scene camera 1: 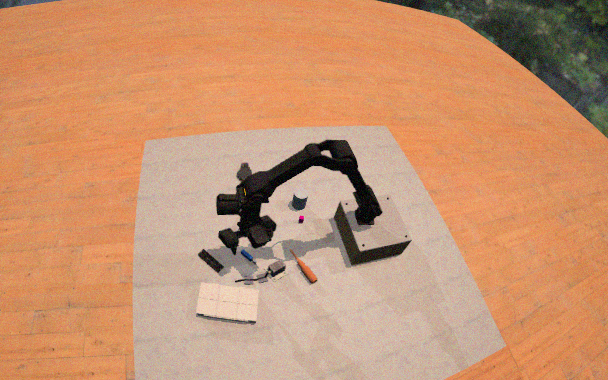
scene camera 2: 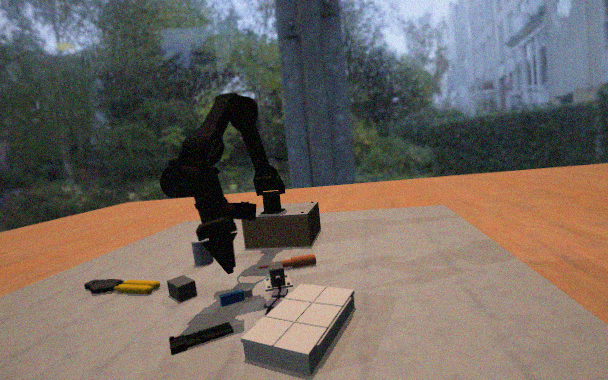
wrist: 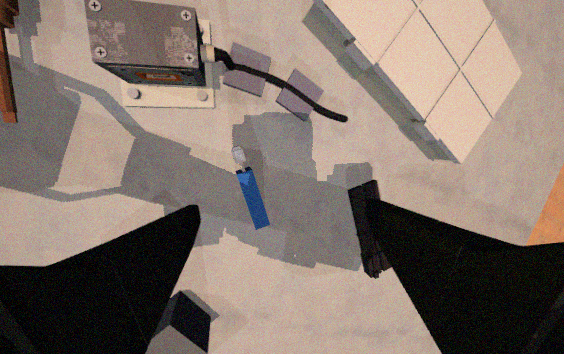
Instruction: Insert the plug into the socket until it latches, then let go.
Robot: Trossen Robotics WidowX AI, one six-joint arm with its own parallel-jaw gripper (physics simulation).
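Pixels of known places: gripper, fingertip midpoint: (scene camera 1: pixel 245 249) (scene camera 2: pixel 232 270) (wrist: pixel 283 209); arm's base at its link origin: (scene camera 1: pixel 364 217) (scene camera 2: pixel 273 211).
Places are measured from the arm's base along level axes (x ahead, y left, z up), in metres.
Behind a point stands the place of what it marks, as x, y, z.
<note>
The plug (scene camera 1: pixel 247 255) @(0.413, 0.111, -0.084) (scene camera 2: pixel 232 298) @(0.420, 0.110, -0.093) (wrist: pixel 253 200) @(0.415, 0.106, -0.084) has a blue body and a pale tip and lies flat on the mat. The socket (scene camera 1: pixel 276 268) @(0.317, 0.171, -0.060) (scene camera 2: pixel 277 275) @(0.336, 0.174, -0.075) (wrist: pixel 145 35) @(0.315, 0.160, -0.060) is a grey screwed box on a pale base plate, with an orange-edged opening on the side facing the plug in the wrist view. A black cable leaves its end. The plug and socket are apart. My gripper (scene camera 1: pixel 246 249) @(0.418, 0.119, -0.033) (scene camera 2: pixel 230 270) @(0.418, 0.119, -0.033) (wrist: pixel 283 209) @(0.418, 0.119, -0.033) is open and empty above the mat. In the wrist view the plug shows between the fingers, nearer the left one, its tip pointing away from the gripper.
A black bar (scene camera 1: pixel 210 260) @(0.542, 0.133, -0.095) (scene camera 2: pixel 201 337) @(0.553, 0.142, -0.092) (wrist: pixel 364 227) @(0.531, 0.131, -0.096) shows beside the right fingertip. A white tiled block (scene camera 1: pixel 228 301) @(0.474, 0.292, -0.069) (scene camera 2: pixel 300 320) @(0.503, 0.297, -0.070) (wrist: pixel 425 60) @(0.474, 0.270, -0.070) lies beyond the cable. An orange screwdriver (scene camera 1: pixel 306 270) @(0.215, 0.169, -0.078) (scene camera 2: pixel 300 260) @(0.218, 0.179, -0.084), a dark cube (scene camera 2: pixel 182 288) @(0.432, -0.009, -0.076), yellow-handled pliers (scene camera 2: pixel 136 286) @(0.433, -0.156, -0.085) and a cylinder (scene camera 1: pixel 300 201) @(0.218, -0.107, -0.051) also lie around.
</note>
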